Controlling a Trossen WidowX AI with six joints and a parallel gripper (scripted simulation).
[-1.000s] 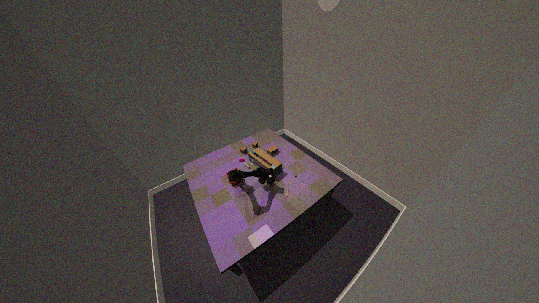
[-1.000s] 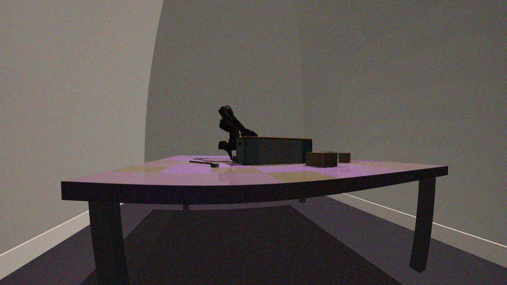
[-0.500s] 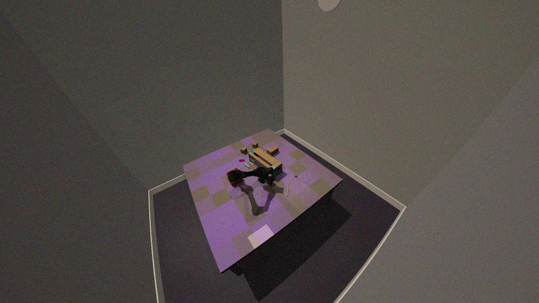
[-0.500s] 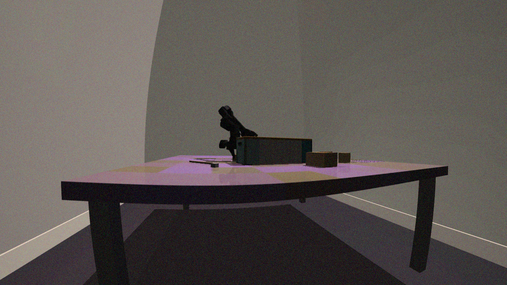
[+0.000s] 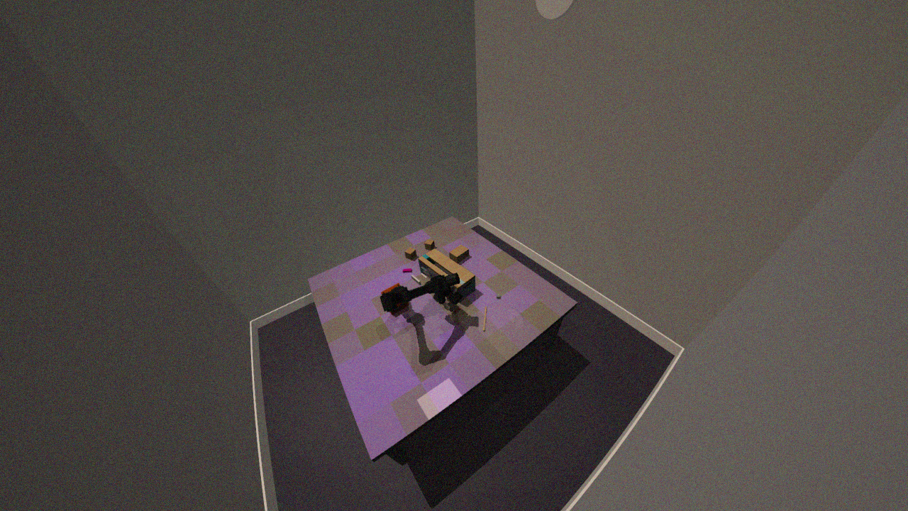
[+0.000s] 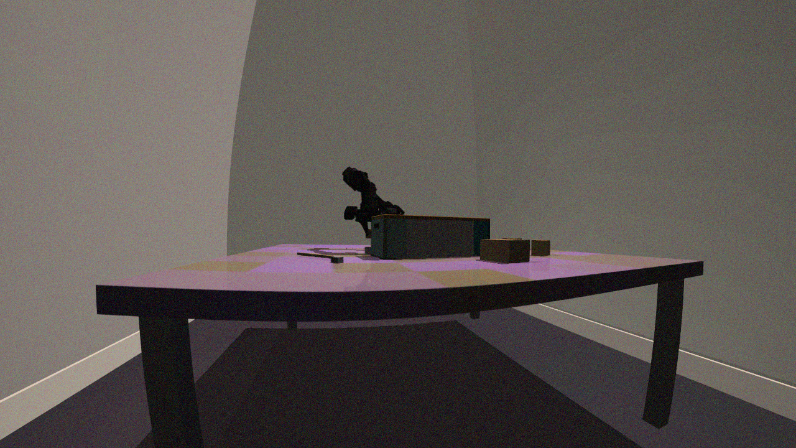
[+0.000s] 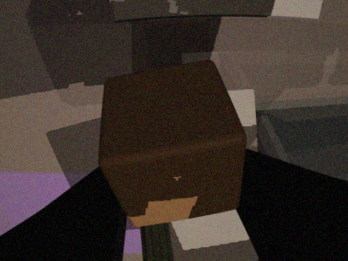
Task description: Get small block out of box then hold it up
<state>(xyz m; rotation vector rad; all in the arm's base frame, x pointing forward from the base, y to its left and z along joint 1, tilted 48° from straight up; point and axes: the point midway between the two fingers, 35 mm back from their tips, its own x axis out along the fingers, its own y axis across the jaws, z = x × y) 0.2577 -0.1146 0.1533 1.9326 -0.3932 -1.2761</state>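
Right now the brown block is 2 cm behind my gripper tip and 1 cm above it. Also, from my gripper tip: pink piece: 44 cm to the left, 9 cm behind, 6 cm below; then thin stick: 19 cm to the right, 8 cm ahead, 6 cm below.
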